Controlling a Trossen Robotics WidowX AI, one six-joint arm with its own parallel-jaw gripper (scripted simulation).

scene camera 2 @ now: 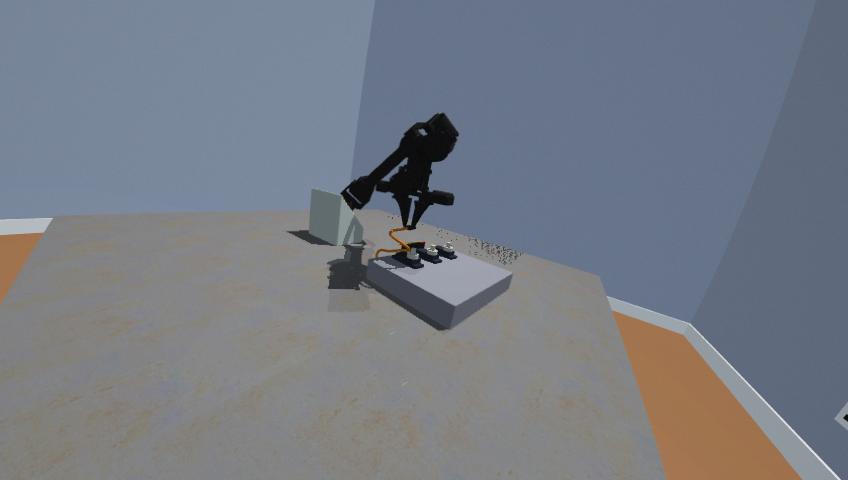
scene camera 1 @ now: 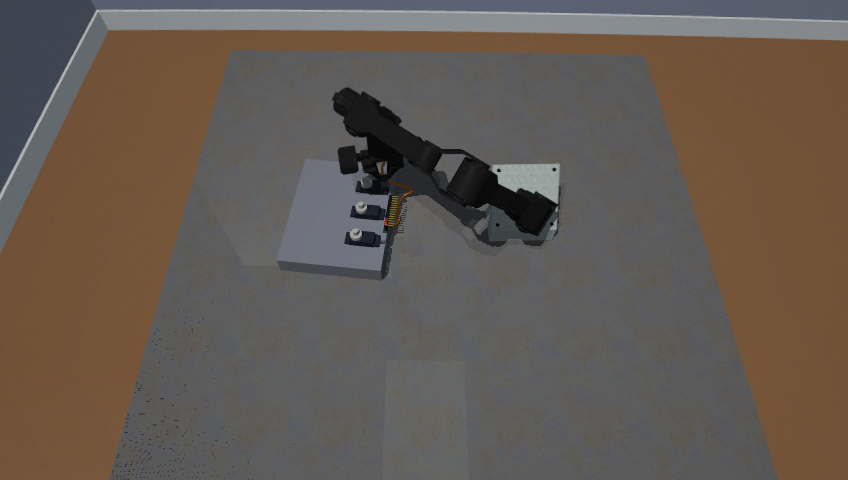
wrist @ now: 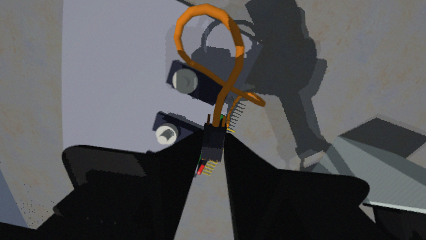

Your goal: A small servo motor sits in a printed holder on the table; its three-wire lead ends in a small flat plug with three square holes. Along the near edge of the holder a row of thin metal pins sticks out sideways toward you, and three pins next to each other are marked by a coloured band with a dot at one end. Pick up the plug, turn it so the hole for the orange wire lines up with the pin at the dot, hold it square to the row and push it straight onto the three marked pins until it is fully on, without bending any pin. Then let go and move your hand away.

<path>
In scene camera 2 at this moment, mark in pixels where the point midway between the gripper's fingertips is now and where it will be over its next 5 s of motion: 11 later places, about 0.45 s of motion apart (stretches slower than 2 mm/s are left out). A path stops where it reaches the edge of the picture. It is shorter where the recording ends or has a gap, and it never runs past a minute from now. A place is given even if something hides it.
My gripper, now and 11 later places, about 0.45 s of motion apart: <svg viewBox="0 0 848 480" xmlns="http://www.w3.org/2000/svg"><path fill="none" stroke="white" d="M408 227L409 224L408 223L407 222L404 223L401 233L406 237L410 238L412 238L414 239L416 235L418 221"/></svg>
</path>
